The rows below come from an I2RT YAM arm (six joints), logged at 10 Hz.
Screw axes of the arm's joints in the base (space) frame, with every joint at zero. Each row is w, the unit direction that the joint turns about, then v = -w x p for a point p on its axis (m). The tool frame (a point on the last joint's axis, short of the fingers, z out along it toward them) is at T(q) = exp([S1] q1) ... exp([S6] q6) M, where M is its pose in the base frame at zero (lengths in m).
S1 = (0, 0, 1, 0.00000, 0.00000, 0.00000)
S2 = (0, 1, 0, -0.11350, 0.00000, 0.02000)
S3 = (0, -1, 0, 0.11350, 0.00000, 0.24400)
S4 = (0, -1, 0, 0.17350, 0.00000, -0.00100)
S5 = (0, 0, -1, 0.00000, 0.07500, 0.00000)
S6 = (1, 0, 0, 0.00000, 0.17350, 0.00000)
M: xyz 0.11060 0.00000 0.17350 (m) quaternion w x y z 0.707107 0 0.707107 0
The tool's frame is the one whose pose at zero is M.
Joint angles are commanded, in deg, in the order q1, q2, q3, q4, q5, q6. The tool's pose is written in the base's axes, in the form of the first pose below.
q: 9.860 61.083 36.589 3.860 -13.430 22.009
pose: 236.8, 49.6, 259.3, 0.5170, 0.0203, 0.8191, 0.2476
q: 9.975 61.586 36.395 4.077 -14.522 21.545
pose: 237.6, 50.8, 256.6, 0.5116, 0.0113, 0.8211, 0.2527
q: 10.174 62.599 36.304 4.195 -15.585 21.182
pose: 239.5, 52.7, 252.4, 0.5023, 0.0035, 0.8253, 0.2578
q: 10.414 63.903 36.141 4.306 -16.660 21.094
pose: 241.9, 54.8, 246.5, 0.4895, -0.0021, 0.8311, 0.2640
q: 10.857 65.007 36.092 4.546 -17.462 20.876
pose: 243.8, 57.6, 242.3, 0.4804, -0.0094, 0.8347, 0.2692
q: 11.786 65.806 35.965 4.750 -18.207 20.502
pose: 244.2, 62.3, 238.7, 0.4719, -0.0213, 0.8372, 0.2756
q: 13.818 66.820 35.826 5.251 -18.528 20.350
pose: 244.0, 71.7, 234.7, 0.4617, -0.0379, 0.8393, 0.2845
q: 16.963 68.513 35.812 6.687 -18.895 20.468
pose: 244.0, 86.5, 230.1, 0.4503, -0.0613, 0.8389, 0.2995
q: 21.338 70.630 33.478 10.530 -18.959 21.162
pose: 238.2, 105.5, 214.2, 0.4321, -0.0878, 0.8392, 0.3184
